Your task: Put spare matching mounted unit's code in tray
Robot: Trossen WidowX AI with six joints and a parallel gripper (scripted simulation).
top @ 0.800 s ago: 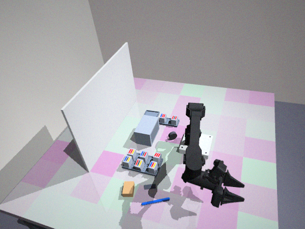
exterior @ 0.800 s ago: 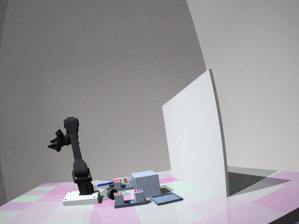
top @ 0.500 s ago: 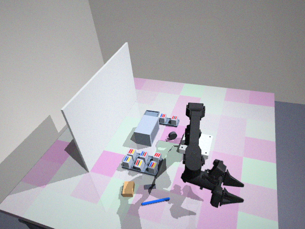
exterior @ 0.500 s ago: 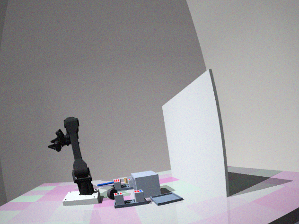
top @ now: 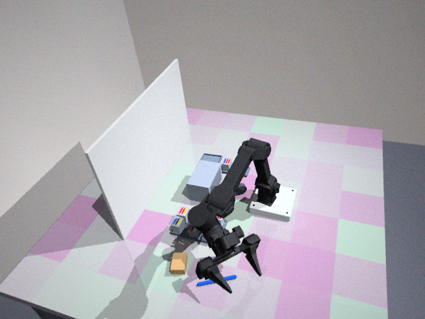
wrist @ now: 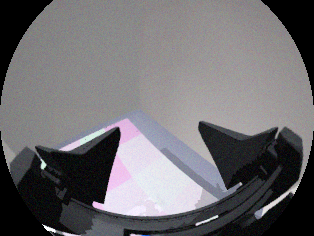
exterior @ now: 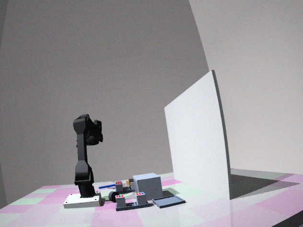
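My gripper tip is now 290 mm short of the grey spare, 310 mm to the left of it and 240 mm above it. From my gripper tip the other things lie so: orange block: 330 mm ahead, 90 mm to the right, 270 mm below; blue pen: 180 mm ahead, 100 mm to the right, 280 mm below; black round object: 300 mm ahead, 510 mm to the right, 260 mm below.
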